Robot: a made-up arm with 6 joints.
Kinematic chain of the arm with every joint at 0, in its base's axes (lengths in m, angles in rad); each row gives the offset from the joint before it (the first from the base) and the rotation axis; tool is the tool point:
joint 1: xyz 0 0 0.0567 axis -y
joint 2: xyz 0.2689 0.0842 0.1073 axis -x
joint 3: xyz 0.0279 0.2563 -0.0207 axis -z
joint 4: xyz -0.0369 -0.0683 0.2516 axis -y
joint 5: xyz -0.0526 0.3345 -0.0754 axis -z
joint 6: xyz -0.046 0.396 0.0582 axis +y
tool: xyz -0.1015 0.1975 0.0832
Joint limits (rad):
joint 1: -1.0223..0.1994
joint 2: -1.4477..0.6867
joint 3: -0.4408..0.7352
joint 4: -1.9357..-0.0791
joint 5: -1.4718..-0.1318
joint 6: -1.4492..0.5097
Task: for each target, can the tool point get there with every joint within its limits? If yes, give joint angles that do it. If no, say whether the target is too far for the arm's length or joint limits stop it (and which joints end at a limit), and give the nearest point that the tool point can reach.
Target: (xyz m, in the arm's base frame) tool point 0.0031 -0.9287 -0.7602
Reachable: no: joint limits stop it (at a limit: joint 1, joint 2, joint 3, joint 4, joint 5) | nearest point 0.6796 -0.7030 -0.2484 | short by 0.878 m
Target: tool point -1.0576 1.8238 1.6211
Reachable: no: too far | nearest point -0.2805 0.9032 0.8951 | short by 1.407 m
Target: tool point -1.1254 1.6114 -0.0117
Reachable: no: too far | nearest point -0.4156 1.0191 -0.0682 | short by 0.926 m
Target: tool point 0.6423 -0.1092 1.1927
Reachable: yes | joints -0.3468 -1.2020 0.4443 -0.7454 -0.5897 -0.3484
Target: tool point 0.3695 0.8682 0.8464
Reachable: yes | joints -0.4501 0.0089 0.1251 -1.0663 -0.9318 -0.7888
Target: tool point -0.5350 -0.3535 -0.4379
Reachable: no: joint limits stop it (at a limit: joint 1, joint 2, joint 3, joint 5) | nearest point -0.4328 -0.2159 0.2143 | short by 0.674 m
